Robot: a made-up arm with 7 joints. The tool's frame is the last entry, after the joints. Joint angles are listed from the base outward.
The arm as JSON. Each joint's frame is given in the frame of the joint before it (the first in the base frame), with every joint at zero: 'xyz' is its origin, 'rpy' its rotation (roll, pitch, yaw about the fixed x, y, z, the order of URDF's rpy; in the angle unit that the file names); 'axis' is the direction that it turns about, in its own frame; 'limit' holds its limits. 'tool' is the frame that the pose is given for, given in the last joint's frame.
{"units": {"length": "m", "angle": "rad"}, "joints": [
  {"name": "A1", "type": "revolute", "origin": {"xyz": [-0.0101, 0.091, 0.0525], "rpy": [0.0, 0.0, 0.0]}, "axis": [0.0, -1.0, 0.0], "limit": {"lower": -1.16, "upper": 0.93}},
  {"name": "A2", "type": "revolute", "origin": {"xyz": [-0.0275, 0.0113, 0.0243], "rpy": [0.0, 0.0, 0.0]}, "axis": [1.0, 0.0, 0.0], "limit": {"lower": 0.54, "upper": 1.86}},
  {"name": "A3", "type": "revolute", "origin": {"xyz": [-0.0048, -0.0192, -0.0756], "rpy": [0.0, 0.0, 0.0]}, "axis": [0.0, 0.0, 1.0], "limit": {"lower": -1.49, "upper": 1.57}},
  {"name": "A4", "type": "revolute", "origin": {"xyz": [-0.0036, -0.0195, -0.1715], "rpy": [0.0, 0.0, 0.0]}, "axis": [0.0, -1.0, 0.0], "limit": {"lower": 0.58, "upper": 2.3}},
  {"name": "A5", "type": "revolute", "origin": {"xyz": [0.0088, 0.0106, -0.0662], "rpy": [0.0, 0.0, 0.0]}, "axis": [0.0, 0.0, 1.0], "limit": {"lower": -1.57, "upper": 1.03}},
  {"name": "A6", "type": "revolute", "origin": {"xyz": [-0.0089, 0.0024, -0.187], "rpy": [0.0, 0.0, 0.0]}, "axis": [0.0, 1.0, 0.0], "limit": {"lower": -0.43, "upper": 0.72}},
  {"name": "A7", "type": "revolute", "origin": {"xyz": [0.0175, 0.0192, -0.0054], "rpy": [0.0, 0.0, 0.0]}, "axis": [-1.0, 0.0, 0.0], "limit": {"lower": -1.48, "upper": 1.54}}
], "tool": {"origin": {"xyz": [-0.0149, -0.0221, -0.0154], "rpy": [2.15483, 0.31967, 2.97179]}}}
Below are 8 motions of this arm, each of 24 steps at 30 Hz.
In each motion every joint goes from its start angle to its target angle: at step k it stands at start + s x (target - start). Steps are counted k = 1, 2, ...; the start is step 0. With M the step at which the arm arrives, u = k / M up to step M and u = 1 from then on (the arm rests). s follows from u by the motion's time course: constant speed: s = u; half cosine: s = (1 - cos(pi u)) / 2; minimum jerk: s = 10 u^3 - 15 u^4 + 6 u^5.
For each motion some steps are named. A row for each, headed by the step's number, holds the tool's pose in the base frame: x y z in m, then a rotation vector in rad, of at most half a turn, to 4 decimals.
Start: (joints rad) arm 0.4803 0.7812 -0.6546 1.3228 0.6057 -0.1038 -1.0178
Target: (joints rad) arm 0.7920 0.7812 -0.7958 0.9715 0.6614 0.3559 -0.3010
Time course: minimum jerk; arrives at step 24
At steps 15, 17, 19, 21, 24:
15: 0.3446 0.2411 -0.1534 -0.4278 0.9646 1.3820
17: 0.3491 0.2481 -0.1513 -0.3718 1.0458 1.3774
19: 0.3520 0.2532 -0.1493 -0.3360 1.1058 1.3725
21: 0.3536 0.2561 -0.1481 -0.3179 1.1397 1.3691
24: 0.3541 0.2570 -0.1476 -0.3121 1.1510 1.3678

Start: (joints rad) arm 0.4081 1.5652 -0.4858 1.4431 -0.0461 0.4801 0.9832
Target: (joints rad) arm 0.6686 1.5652 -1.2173 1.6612 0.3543 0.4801 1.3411
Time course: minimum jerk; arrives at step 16
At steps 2, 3, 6, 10, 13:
2: 0.2023 0.3754 0.0098 1.0068 1.5226 1.2897
3: 0.2018 0.3734 0.0059 1.0157 1.5469 1.2607
6: 0.1965 0.3596 -0.0207 1.0709 1.7143 1.0527
10: 0.1775 0.3335 -0.0692 1.1431 2.0368 0.6009
13: 0.1643 0.3211 -0.0908 1.1555 2.1903 0.3527

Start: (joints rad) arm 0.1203 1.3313 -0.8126 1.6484 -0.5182 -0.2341 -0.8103
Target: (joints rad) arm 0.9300 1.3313 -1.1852 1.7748 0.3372 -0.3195 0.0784
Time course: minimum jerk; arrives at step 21
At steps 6, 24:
6: 0.1930 0.2472 -0.1508 0.5177 0.0750 0.7166
24: 0.2437 0.2181 -0.0676 0.4350 0.5277 0.3816

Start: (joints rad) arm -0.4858 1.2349 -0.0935 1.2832 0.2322 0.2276 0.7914
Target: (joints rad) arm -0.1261 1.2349 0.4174 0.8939 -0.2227 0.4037 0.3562
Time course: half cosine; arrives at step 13
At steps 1, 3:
1: 0.1119 0.3837 -0.1602 0.7847 1.9511 0.8525
3: 0.1237 0.3991 -0.1466 0.7525 1.8616 1.0111

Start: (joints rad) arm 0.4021 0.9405 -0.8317 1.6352 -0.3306 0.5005 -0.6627
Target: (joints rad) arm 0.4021 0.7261 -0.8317 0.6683 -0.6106 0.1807 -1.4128
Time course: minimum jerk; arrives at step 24
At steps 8, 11, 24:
8: 0.2684 0.1945 -0.1801 0.3555 -0.0381 1.4489
11: 0.2751 0.2250 -0.2094 0.3756 -0.1743 1.5181
24: 0.2533 0.3017 -0.2819 0.4833 -0.4999 1.5655

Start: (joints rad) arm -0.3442 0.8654 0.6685 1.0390 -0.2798 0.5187 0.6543
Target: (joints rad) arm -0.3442 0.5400 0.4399 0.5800 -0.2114 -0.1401 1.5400
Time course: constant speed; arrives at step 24
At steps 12, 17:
12: 0.0220 0.4205 -0.2242 0.0647 2.2599 0.9606
17: -0.0056 0.3971 -0.2571 0.0720 2.3769 0.5997

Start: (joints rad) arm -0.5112 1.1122 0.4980 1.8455 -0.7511 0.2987 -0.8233
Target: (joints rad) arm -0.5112 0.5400 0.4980 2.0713 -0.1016 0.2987 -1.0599
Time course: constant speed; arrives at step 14
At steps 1, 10, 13, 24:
1: 0.1869 0.2986 0.0059 0.2917 -0.7106 1.6295
10: 0.1514 0.2740 -0.0341 -0.3796 -0.2859 1.8511
13: 0.1410 0.2630 -0.0446 -0.6103 -0.1442 1.9089
24: 0.1377 0.2591 -0.0477 -0.6878 -0.0967 1.9259

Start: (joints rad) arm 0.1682 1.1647 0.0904 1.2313 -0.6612 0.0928 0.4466
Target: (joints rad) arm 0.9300 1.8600 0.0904 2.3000 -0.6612 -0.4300 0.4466
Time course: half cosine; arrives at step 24
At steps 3, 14, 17, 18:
3: 0.2208 0.4016 -0.0042 0.9371 0.6046 1.6007
14: 0.1449 0.2615 0.1971 1.1970 -0.5999 1.3568
17: 0.1021 0.2168 0.2087 1.3533 -0.9000 1.2694
18: 0.0904 0.2052 0.2079 1.4040 -0.9776 1.2434

